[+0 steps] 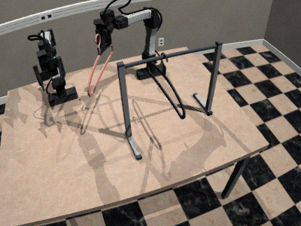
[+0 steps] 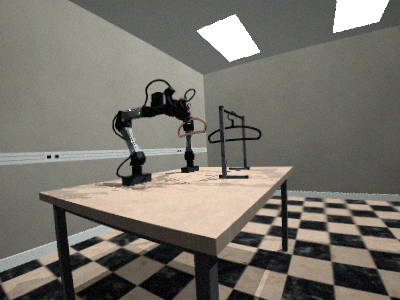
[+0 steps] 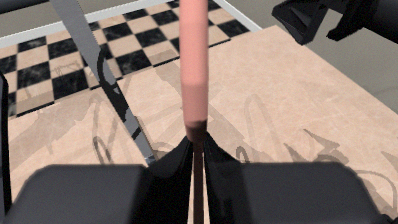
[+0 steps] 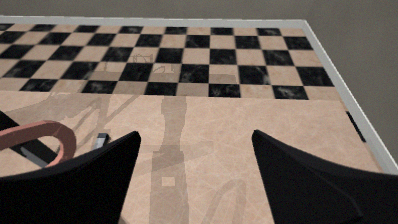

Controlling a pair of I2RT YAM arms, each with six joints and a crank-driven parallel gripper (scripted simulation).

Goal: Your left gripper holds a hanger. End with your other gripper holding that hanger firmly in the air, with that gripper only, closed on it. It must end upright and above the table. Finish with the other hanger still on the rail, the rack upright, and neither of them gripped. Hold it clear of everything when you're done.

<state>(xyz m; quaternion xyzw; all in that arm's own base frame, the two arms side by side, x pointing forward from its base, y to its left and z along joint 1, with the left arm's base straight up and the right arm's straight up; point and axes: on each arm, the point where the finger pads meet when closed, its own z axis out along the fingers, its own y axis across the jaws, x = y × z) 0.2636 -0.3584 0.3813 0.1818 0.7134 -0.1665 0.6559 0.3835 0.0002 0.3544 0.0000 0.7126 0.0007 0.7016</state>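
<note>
My left hand is 1 cm above the salmon hanger. Also, from my left hand: black hanger 22 cm ahead, 24 cm to the left, 6 cm below; grey rack 22 cm ahead, 29 cm to the left, 18 cm below.
</note>
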